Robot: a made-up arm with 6 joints. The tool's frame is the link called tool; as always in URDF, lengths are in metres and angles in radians. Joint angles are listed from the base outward. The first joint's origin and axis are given. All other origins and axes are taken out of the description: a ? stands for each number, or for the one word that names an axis. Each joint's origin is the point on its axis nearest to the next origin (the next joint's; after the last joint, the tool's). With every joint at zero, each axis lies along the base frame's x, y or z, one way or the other. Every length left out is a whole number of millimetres.
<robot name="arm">
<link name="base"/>
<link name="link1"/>
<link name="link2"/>
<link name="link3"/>
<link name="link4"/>
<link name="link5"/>
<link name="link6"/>
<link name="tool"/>
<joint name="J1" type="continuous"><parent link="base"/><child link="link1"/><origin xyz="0.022 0.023 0.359" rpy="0 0 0"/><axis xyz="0 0 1"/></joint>
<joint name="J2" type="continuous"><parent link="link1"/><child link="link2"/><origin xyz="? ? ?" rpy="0 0 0"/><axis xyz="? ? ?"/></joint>
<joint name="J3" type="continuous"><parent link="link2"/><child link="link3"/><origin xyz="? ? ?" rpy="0 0 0"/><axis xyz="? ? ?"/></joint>
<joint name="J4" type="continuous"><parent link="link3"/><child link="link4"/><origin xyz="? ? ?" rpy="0 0 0"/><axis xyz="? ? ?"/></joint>
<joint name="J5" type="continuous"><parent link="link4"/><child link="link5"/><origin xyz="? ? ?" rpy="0 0 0"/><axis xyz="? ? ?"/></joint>
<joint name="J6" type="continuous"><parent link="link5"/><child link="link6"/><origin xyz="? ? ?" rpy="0 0 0"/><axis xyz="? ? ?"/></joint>
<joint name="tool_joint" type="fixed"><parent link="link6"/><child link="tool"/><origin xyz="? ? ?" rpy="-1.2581 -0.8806 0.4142"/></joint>
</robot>
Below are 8 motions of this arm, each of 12 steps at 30 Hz.
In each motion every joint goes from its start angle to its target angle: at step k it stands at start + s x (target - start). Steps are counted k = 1, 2, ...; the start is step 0. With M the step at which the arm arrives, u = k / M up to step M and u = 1 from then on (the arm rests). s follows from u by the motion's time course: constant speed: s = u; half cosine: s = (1 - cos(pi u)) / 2; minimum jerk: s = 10 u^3 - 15 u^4 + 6 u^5.
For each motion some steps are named. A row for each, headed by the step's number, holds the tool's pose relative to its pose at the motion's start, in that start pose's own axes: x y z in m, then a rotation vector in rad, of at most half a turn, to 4 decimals.
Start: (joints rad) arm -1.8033 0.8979 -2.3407 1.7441 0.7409 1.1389
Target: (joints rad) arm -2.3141 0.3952 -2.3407 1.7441 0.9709 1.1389
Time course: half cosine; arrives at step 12
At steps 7, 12:
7: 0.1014 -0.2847 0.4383 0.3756 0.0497 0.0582
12: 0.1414 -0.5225 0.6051 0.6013 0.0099 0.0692

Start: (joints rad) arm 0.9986 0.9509 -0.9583 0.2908 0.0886 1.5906
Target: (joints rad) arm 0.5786 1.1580 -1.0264 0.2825 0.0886 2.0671
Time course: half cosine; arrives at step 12
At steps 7, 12:
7: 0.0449 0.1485 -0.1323 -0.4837 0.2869 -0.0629
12: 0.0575 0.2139 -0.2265 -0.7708 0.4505 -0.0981

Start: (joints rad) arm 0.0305 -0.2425 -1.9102 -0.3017 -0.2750 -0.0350
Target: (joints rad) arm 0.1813 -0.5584 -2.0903 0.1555 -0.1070 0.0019
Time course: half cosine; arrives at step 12
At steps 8, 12:
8: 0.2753 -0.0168 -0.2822 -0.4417 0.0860 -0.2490
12: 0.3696 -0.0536 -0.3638 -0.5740 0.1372 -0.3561

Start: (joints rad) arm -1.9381 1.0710 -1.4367 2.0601 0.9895 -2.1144
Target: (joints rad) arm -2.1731 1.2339 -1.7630 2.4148 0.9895 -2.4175
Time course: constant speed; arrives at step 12
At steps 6, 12:
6: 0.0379 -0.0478 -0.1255 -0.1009 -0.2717 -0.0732
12: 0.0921 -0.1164 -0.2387 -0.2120 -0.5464 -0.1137

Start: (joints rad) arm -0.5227 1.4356 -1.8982 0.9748 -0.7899 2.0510
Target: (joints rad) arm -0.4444 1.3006 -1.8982 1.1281 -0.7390 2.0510
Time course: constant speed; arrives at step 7
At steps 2, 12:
2: -0.0088 -0.0277 0.0235 -0.0357 0.0274 0.0015
12: -0.0244 -0.1000 0.0804 -0.1338 0.0913 0.0108

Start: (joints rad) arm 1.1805 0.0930 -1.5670 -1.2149 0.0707 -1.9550
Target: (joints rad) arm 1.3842 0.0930 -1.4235 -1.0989 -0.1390 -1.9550
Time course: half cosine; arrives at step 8
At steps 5, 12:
5: 0.0295 -0.0764 -0.1365 -0.2169 -0.1399 0.1156
12: 0.0505 -0.1131 -0.1915 -0.3131 -0.1993 0.1630

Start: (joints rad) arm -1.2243 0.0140 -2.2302 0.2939 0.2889 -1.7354
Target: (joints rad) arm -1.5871 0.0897 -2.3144 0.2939 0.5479 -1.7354
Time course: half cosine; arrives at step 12
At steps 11, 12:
11: -0.1246 -0.1082 0.1554 0.2708 0.2386 0.1235
12: -0.1263 -0.1107 0.1582 0.2749 0.2433 0.1257

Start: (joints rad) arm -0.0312 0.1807 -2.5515 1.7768 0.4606 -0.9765
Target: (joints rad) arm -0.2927 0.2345 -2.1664 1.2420 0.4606 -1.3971
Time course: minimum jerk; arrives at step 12
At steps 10, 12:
10: -0.0311 -0.3559 -0.1849 0.4810 -0.3857 0.8590
12: -0.0284 -0.3699 -0.1907 0.5002 -0.3901 0.8910

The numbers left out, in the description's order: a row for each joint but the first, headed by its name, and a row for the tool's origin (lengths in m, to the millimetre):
J2: xyz -0.025 0.053 0, axis 0 1 0
J3: xyz 0.086 0 0.498, axis 0 1 0
J4: xyz 0.103 0 -0.586, axis 0 0 -1
J5: xyz 0.029 -0.006 0, axis 0 1 0
J6: xyz 0.123 0 -0.188, axis 0 0 -1
tool: xyz -0.005 0.023 0

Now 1 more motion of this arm.
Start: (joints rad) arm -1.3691 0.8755 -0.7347 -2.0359 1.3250 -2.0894
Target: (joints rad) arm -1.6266 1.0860 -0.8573 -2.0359 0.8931 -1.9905
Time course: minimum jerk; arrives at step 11
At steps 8, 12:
8: -0.0760 -0.0598 -0.1125 -0.3906 -0.1898 0.2767
12: -0.0834 -0.0704 -0.1272 -0.4545 -0.2147 0.3148

